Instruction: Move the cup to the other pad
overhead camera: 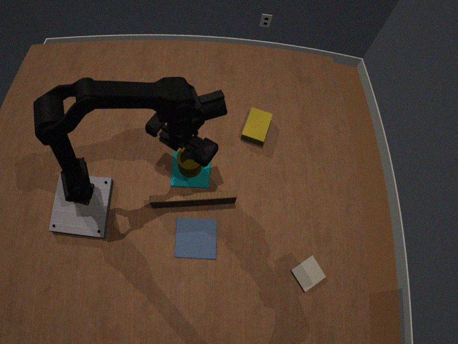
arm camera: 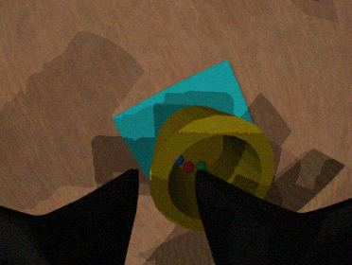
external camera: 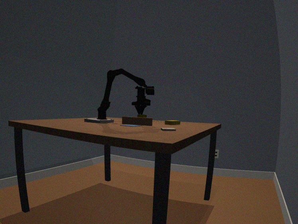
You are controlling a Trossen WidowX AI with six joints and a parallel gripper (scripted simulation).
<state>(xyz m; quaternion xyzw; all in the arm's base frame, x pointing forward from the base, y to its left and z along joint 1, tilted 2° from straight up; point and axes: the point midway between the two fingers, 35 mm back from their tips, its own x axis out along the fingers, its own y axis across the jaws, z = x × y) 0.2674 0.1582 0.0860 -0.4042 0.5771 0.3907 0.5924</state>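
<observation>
Now: the yellow cup 3 cm below my gripper tip, 2 cm ahead of it and 1 cm to the right of it. From my gripper tip the other things lie so: blue pad (21 cm to the right, 8 cm below, 8 cm ahead); then teal pad (8 cm below, 3 cm ahead, 1 cm to the right); then low wall (11 cm to the right, 5 cm below, 5 cm ahead).
</observation>
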